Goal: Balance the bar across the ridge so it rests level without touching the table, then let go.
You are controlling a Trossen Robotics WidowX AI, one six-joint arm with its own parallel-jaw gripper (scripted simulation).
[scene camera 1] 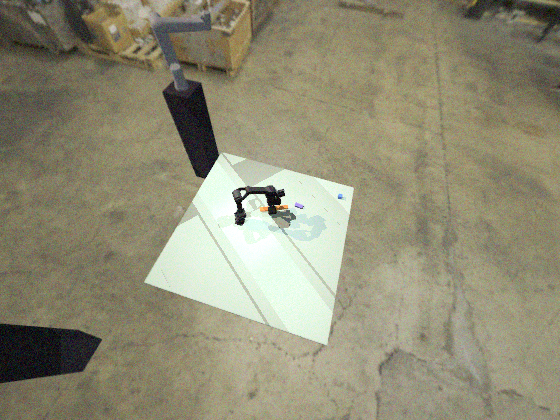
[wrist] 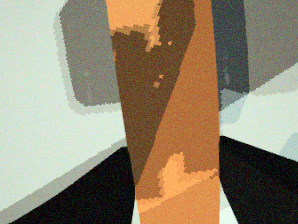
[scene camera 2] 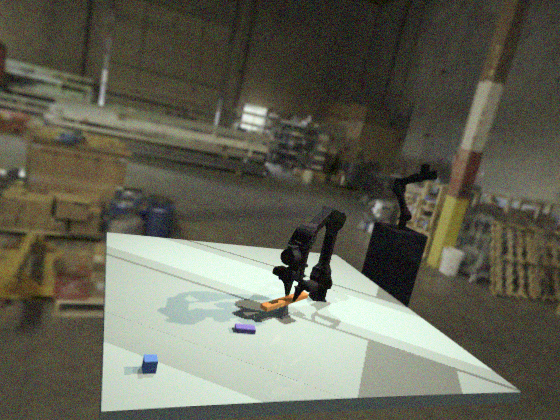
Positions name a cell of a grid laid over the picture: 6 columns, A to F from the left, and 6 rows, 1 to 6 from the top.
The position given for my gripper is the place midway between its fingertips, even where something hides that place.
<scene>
In view: my gripper (scene camera 2: D5) and an orange bar (wrist: D2).
My gripper is seen too in the wrist view (wrist: D5).
</scene>
